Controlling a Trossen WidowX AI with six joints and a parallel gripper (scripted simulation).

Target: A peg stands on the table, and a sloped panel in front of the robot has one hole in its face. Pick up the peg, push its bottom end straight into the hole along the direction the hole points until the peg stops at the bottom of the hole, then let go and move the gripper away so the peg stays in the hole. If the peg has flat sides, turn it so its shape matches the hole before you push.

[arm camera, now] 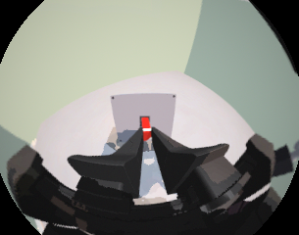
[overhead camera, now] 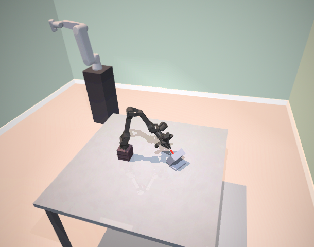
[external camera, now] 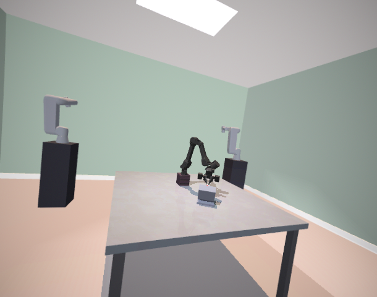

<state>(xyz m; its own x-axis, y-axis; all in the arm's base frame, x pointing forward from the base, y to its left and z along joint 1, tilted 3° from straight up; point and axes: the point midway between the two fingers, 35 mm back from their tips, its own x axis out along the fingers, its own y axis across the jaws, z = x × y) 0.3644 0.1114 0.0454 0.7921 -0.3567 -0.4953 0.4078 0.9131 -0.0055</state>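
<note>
Right now the red peg is 2 cm below my gripper tip and 1 cm ahead of it. Round my gripper tip: sloped grey panel: 6 cm ahead, 5 cm below, 2 cm to the right.
</note>
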